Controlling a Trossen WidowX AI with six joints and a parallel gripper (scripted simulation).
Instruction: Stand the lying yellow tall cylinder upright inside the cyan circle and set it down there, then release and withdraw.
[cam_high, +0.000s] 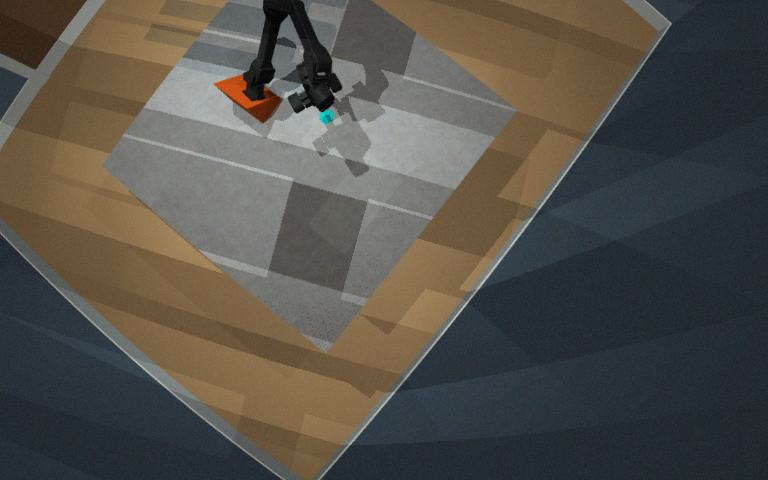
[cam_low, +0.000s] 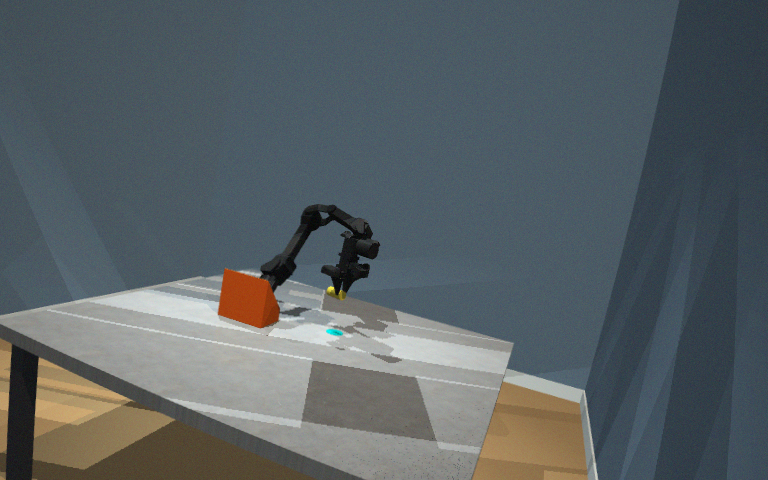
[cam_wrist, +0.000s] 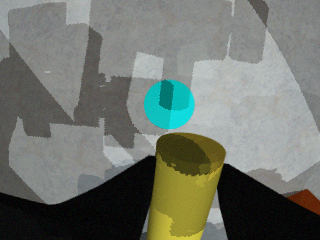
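The cyan circle lies 14 cm below my gripper tip. Round my gripper tip: yellow tall cylinder 2 cm behind, 1 cm to the left.
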